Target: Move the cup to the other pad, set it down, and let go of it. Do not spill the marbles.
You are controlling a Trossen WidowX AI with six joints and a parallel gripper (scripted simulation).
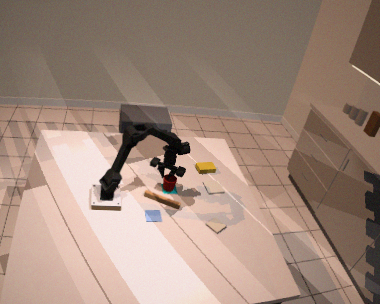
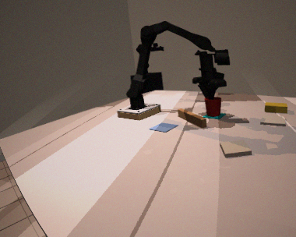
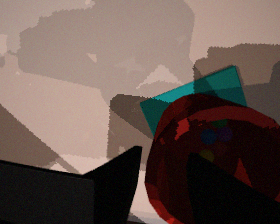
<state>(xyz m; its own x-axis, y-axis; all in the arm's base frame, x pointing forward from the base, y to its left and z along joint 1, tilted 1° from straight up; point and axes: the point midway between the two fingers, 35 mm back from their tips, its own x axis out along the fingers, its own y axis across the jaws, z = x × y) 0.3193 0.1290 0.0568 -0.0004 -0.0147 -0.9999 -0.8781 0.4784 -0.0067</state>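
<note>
My gripper tip is 2 cm to the left of the red cup, 2 cm short of it and 2 cm above it. From my gripper tip the other things lie so: wooden bar (12 cm to the right, 5 cm below, 3 cm behind); thin white tile (29 cm ahead, 5 cm below); cyan pad (7 cm below, 3 cm ahead, 2 cm to the right).
</note>
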